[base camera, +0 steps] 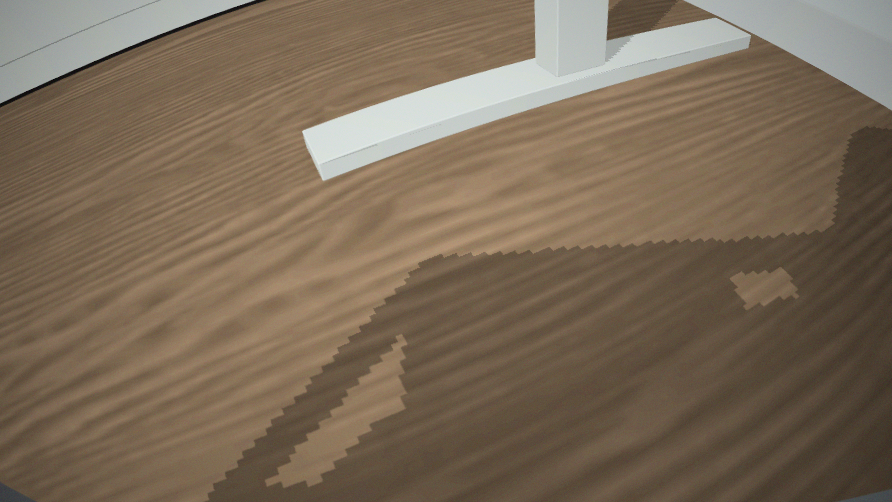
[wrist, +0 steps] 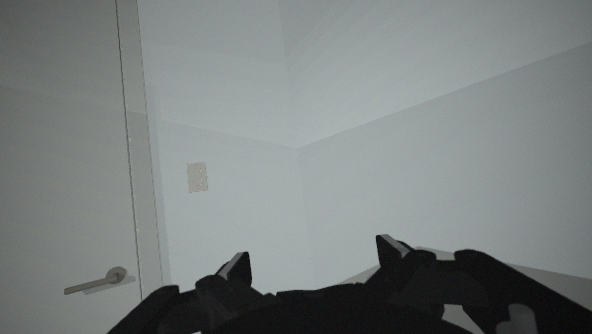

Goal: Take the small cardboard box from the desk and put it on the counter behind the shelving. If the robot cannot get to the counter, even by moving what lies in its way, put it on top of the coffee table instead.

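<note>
My gripper is open and empty at the bottom of the wrist view, with its fingertips wide apart against the pale walls. A grey desk top shows in part behind and below the right finger; the gripper hides much of it. In the base camera view, the white desk leg rises from a long white foot on the floor ahead. The small cardboard box does not show in either view. The counter, the shelving and the coffee table do not show either.
A door with a lever handle is at the left of the wrist view, beside a wall switch plate. White walls meet in a corner. In the base camera view, a white wall stands at the right, and the robot's shadow covers the near wooden floor.
</note>
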